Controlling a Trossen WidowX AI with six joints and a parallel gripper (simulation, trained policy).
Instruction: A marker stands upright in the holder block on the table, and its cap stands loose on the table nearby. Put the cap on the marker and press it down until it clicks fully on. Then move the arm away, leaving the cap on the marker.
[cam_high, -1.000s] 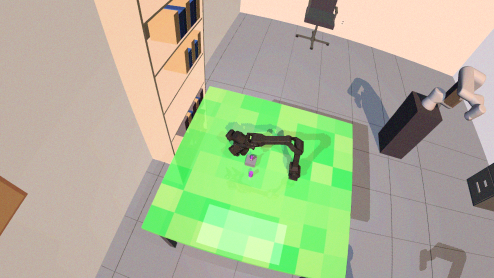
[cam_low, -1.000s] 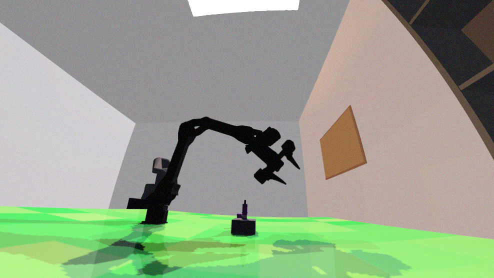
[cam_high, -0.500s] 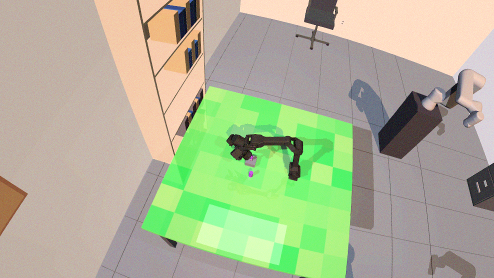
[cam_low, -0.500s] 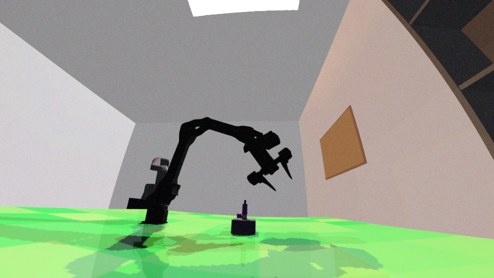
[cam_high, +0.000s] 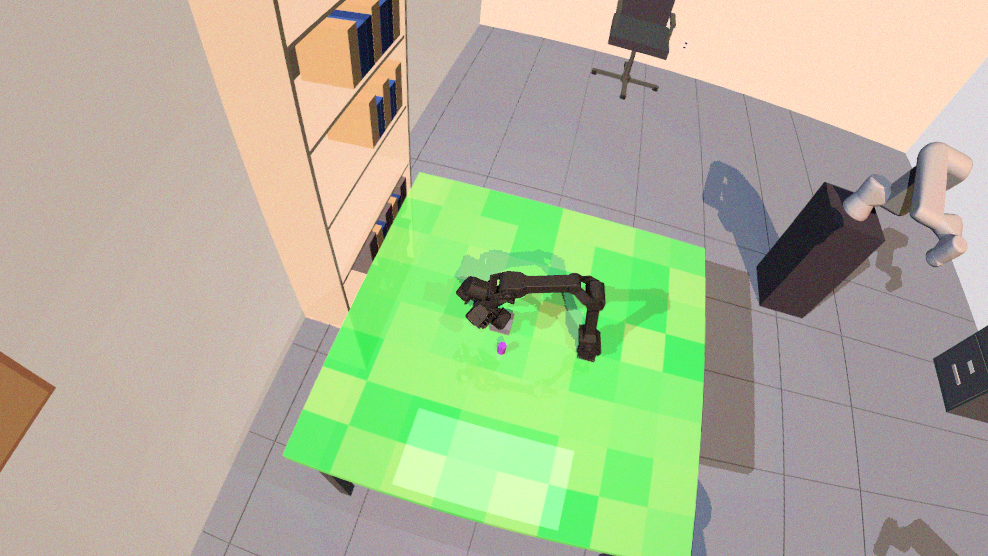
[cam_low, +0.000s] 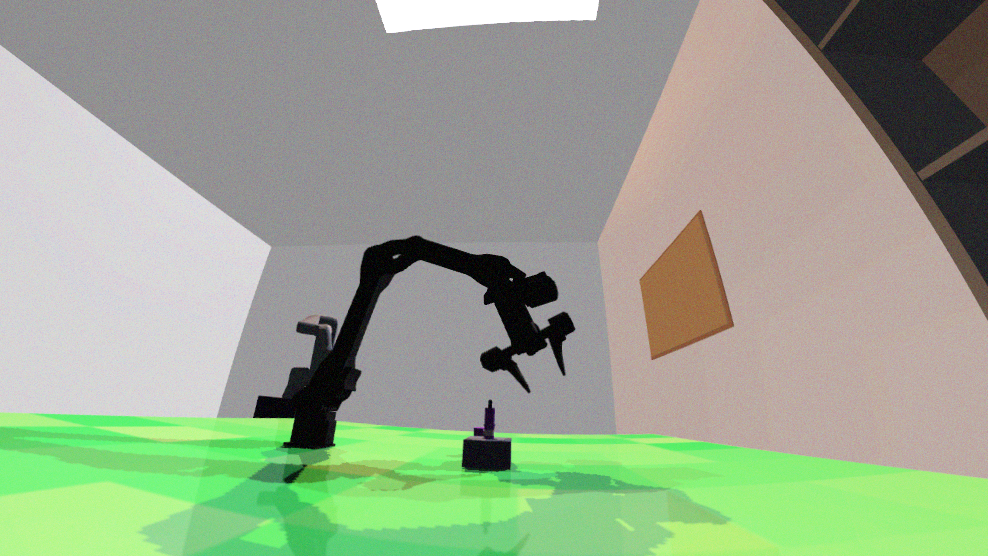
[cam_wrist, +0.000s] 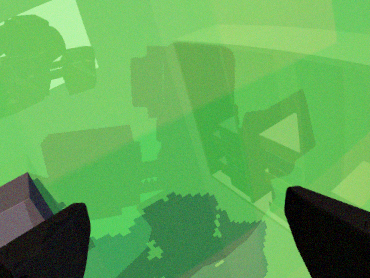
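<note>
Now: gripper tip 12 cm past the purple cap, 10 cm above it and 5 cm to the right of it. The rest, counted from my gripper tip: grey holder block 11 cm below, 10 cm behind, 5 cm to the right.
</note>
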